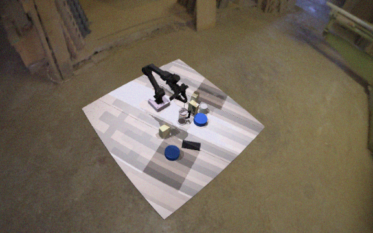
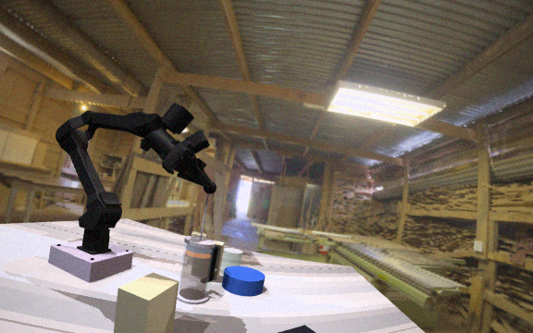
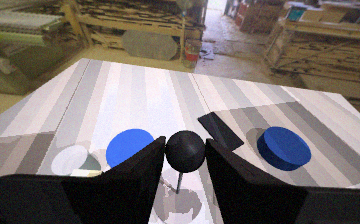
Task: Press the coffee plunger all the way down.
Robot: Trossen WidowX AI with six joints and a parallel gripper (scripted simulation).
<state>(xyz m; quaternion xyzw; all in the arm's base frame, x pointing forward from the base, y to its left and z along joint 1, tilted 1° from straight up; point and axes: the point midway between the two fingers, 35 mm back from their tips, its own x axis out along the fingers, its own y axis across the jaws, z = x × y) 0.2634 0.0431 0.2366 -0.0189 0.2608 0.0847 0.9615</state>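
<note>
My gripper tip is now 140 mm above the coffee press and 10 mm to the right of it. Round my gripper tip: pale cylinder 230 mm to the left, 230 mm below, 20 mm ahead.
</note>
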